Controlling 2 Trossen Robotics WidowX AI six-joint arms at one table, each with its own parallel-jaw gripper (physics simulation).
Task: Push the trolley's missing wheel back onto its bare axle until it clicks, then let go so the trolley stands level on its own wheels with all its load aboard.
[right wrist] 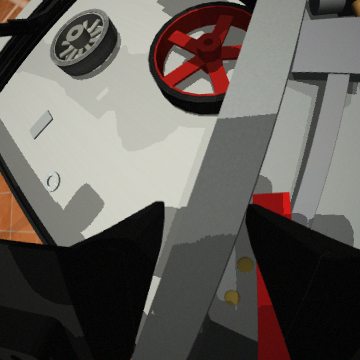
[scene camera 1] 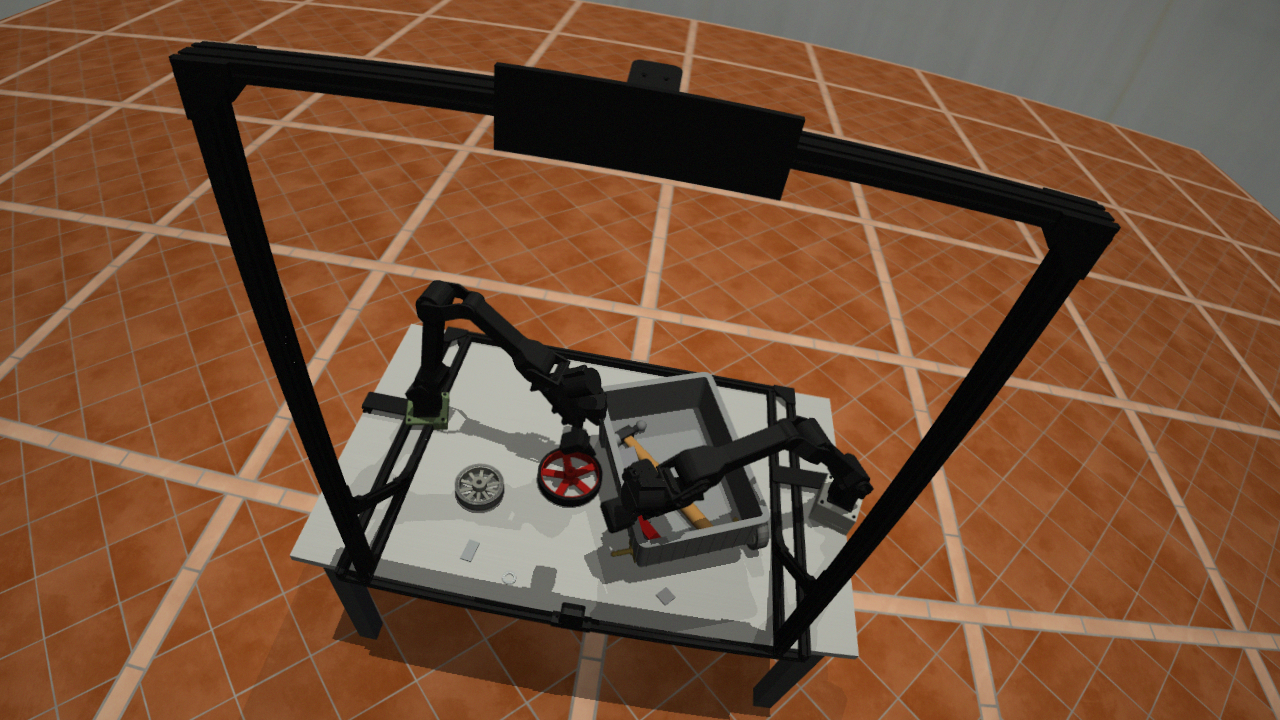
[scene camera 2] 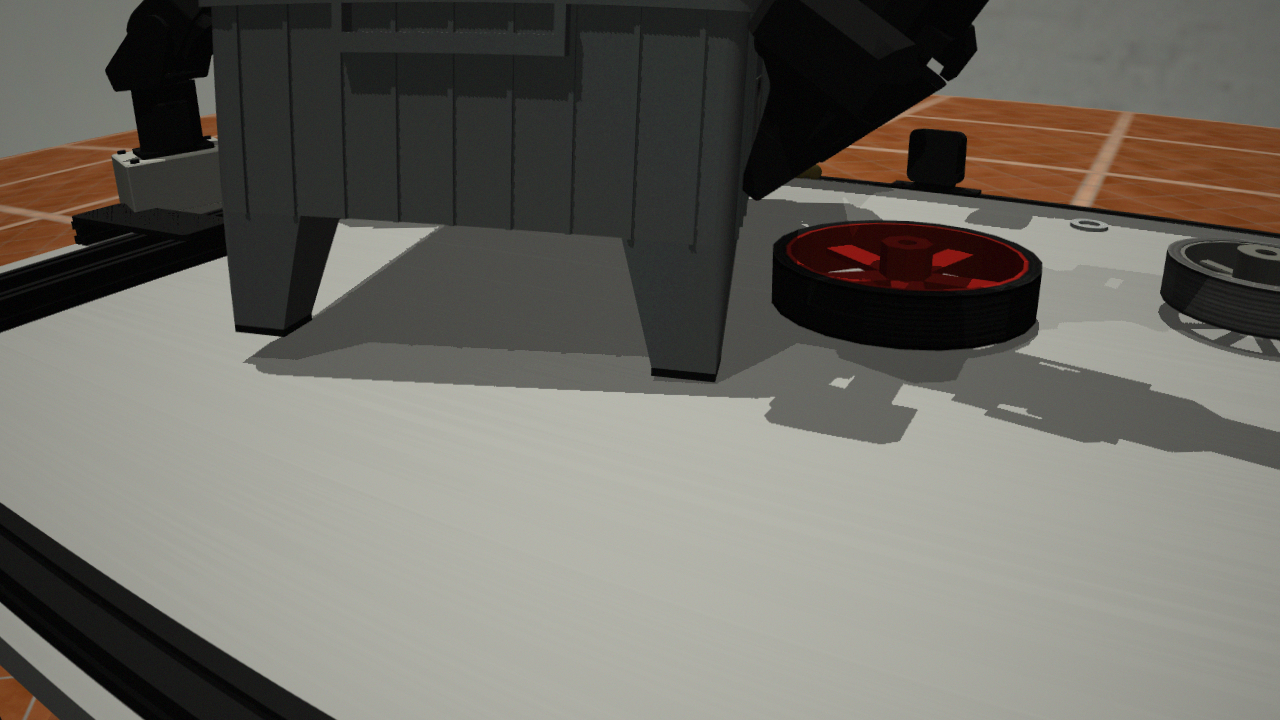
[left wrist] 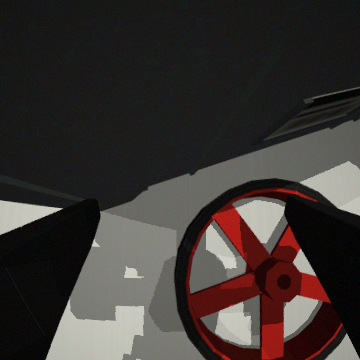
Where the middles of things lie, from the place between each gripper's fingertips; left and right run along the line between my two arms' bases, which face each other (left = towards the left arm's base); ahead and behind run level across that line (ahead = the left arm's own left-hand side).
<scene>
My left hand is 7 cm past the red-spoked wheel [scene camera 2: 902,300], 7 cm above it and 4 cm to the right of it. Round my left hand: wooden-handled hammer [scene camera 1: 626,434]: 16 cm to the right, 5 cm behind, 1 cm below; then red-handled tool [right wrist: 268,331]: 20 cm behind, 16 cm to the right, 2 cm below; then grey trolley tub [scene camera 2: 640,127]: 20 cm to the right, 4 cm behind, 1 cm above.
My right hand is 60 mm to the left of the red-handled tool and 60 mm above it. Round my right hand: red-spoked wheel: 140 mm to the left, 130 mm ahead, 110 mm below; then wooden-handled hammer: 150 mm ahead, 60 mm to the right, 50 mm below; then grey trolley tub: 160 mm ahead, 100 mm to the right, 30 mm below.
</scene>
